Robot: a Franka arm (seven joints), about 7 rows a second.
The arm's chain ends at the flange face. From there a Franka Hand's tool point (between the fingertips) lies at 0.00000 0.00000 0.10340 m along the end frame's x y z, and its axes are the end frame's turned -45 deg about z.
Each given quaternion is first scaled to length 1.
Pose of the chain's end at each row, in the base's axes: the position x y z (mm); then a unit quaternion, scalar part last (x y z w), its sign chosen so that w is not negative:
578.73 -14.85 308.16 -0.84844 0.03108 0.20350 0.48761
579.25 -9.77 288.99 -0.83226 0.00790 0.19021 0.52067
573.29 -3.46 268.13 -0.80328 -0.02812 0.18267 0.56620
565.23 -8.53 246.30 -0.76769 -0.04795 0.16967 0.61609
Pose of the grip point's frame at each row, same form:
546.16 72.01 262.49 -0.79575 -0.29597 0.00141 0.52837
547.36 80.15 249.14 -0.77193 -0.31119 -0.02352 0.55383
539.65 89.53 237.93 -0.73137 -0.33338 -0.04791 0.59301
532.18 87.60 227.35 -0.69090 -0.33808 -0.07901 0.63412

